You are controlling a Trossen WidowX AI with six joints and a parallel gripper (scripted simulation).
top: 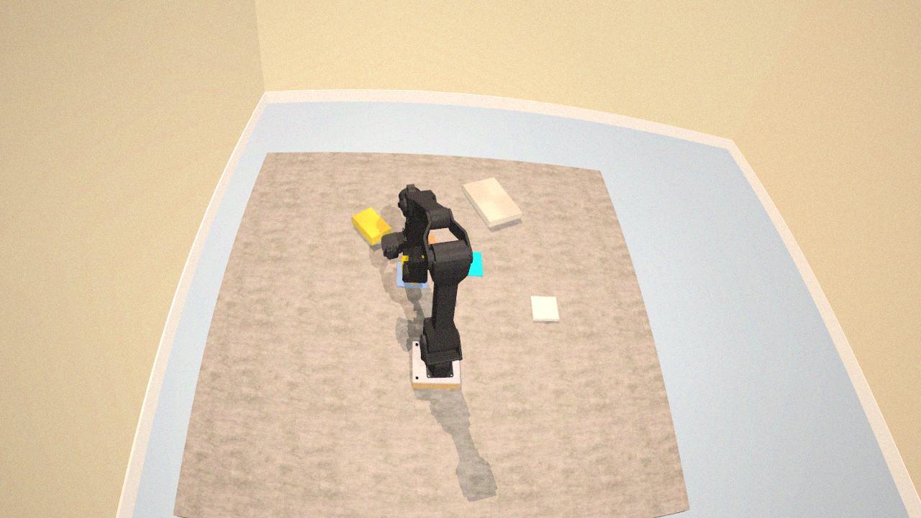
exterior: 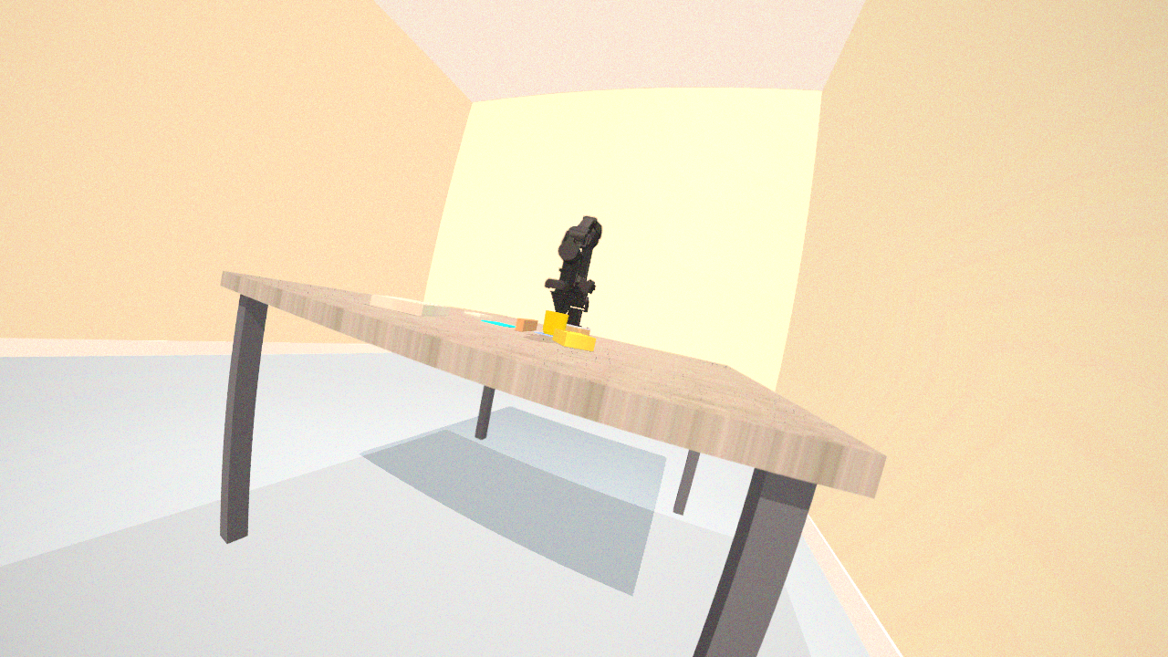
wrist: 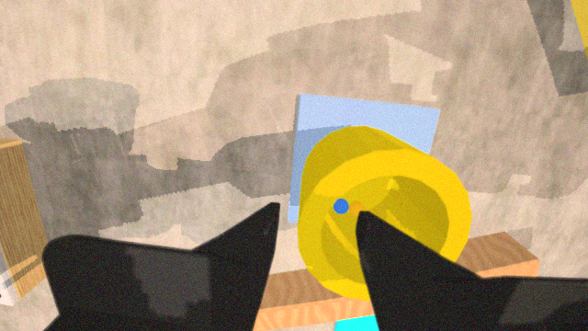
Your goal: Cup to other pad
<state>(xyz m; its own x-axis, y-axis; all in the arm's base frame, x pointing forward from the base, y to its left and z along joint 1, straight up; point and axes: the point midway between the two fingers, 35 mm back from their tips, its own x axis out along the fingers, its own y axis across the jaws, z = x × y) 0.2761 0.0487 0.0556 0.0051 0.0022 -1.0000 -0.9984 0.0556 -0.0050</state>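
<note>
My gripper tip is 20 mm short of the yellow cup and 30 mm above it. Also, from my gripper tip: pale blue pad 30 mm ahead, 70 mm below; bright cyan pad 70 mm ahead, 160 mm to the right, 70 mm below; yellow block 210 mm ahead, 120 mm to the left, 50 mm below.
</note>
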